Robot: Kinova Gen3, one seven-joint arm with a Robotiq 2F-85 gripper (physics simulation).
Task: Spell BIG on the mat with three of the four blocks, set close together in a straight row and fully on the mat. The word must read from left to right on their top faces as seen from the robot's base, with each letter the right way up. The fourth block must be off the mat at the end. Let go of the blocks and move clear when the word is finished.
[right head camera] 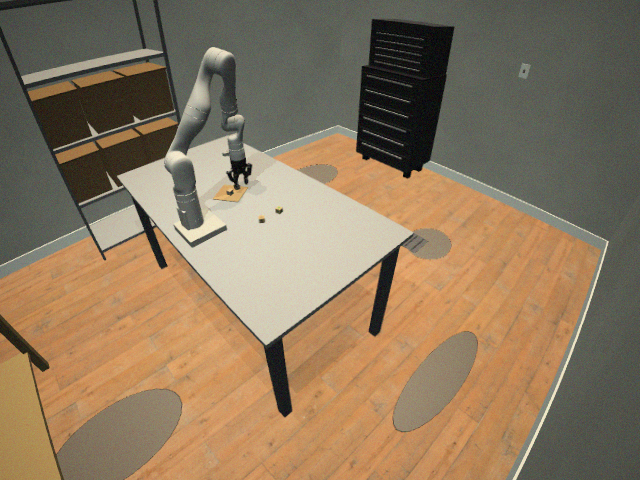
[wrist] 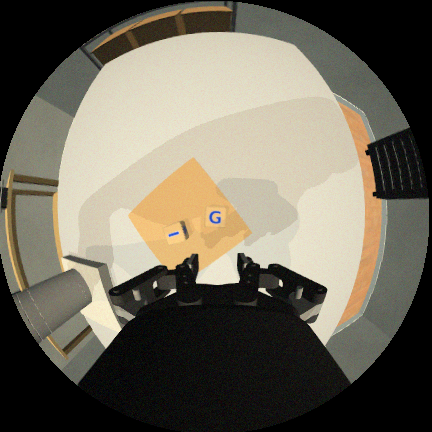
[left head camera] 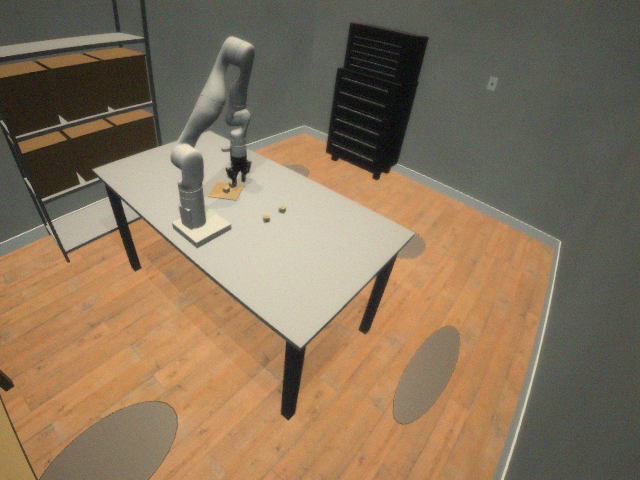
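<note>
The G block [wrist: 215, 217] and the I block [wrist: 175, 233] rest on the orange mat [left head camera: 232, 196] [right head camera: 235, 198] [wrist: 180, 190], with a gap between them. The I block also shows in the left head view [left head camera: 225, 189] and right head view [right head camera: 230, 191], nearer the base. In the wrist view the G reads upright while the I's bar lies nearly level, about a quarter turn apart. My gripper [left head camera: 238, 181] [right head camera: 241, 184] [wrist: 217, 260] is open and empty, near the G block. Two blocks, one [left head camera: 266, 218] [right head camera: 261, 219] and another [left head camera: 282, 209] [right head camera: 279, 210], lie off the mat; their letters are unreadable.
The robot's base plate [left head camera: 219, 225] [right head camera: 214, 225] stands at the table's near edge, short of the mat. The table [left head camera: 315, 273] [right head camera: 299, 273] extends right beyond the loose blocks. A black cabinet [left head camera: 356, 118] [right head camera: 385, 116] stands on the floor past the far edge.
</note>
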